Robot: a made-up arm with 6 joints.
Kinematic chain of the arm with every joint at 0, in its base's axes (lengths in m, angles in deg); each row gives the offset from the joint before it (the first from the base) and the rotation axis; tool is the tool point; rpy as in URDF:
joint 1: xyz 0 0 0.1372 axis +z
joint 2: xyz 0 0 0 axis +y
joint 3: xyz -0.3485 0 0.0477 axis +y
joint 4: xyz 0.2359 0 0.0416 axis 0.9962 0 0.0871
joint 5: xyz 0 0 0 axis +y
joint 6: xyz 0.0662 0 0.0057 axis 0.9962 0 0.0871
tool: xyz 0 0 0 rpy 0 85 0
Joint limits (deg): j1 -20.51..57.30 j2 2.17..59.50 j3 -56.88..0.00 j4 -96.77..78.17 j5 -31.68..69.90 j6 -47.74..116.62
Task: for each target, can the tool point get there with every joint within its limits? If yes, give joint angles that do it. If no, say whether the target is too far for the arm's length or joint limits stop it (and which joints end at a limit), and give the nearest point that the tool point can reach.
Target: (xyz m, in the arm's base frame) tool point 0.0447 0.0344 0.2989
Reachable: yes | joints -1.38 48.38 -19.96 38.03 60.02 36.94
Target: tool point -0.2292 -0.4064 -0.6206
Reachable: no: too far | nearest point -0.0433 -0.0712 0.1695 | short by 0.878 m
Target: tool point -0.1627 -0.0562 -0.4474
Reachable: no: joint limits stop it (at a limit: joint 2, joint 3, joint 5) | nearest point -0.0788 -0.0272 0.1695 | short by 0.623 m
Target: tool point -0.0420 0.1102 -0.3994
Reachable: no: joint limits stop it (at a limit: joint 1, joint 2, joint 3, joint 5) | nearest point -0.0750 0.0373 0.1701 | short by 0.575 m
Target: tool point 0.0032 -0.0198 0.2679
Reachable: yes | joints -9.23 27.41 -5.67 -74.34 17.26 29.07
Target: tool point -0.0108 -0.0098 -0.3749
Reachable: no: joint limits stop it (at a limit: joint 2, joint 3, joint 5) | nearest point -0.0617 -0.0560 0.1695 | short by 0.549 m
